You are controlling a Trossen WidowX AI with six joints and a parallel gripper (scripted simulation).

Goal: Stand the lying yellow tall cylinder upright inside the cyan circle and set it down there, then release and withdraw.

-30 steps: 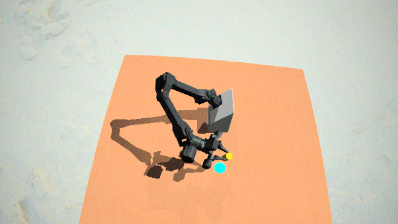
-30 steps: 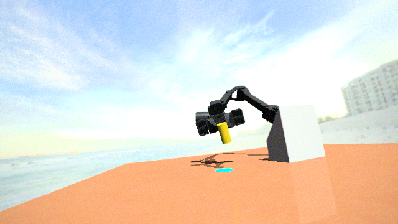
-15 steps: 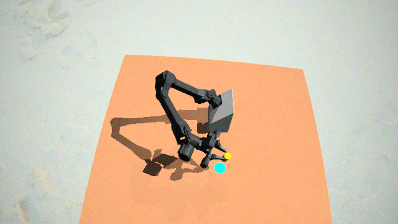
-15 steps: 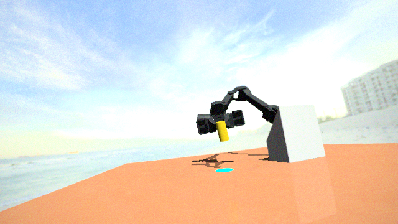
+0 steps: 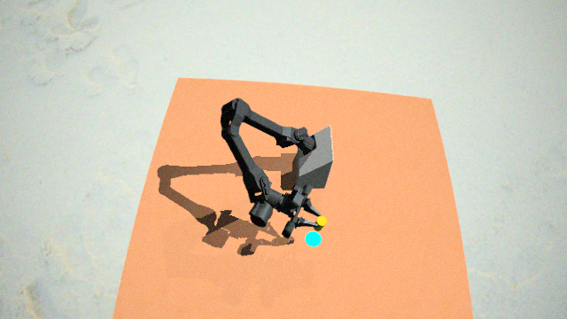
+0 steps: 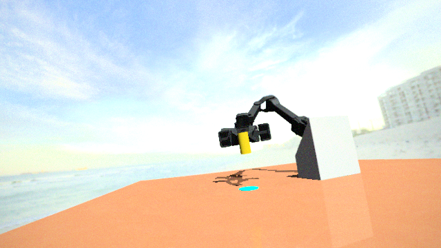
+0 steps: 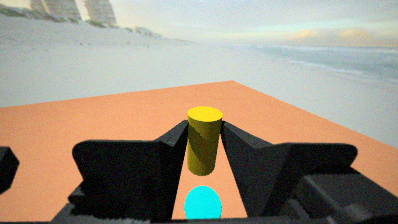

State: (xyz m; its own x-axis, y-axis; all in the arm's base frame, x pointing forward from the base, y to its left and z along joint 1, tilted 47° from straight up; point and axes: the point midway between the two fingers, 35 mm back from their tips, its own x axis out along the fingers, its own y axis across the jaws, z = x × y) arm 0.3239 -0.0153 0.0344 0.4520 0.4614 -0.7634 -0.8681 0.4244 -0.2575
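Right now the cyan circle is 160 mm below my gripper tip and 10 mm to the right of it. From my gripper tip the other things lie so: yellow tall cylinder (20 mm below).
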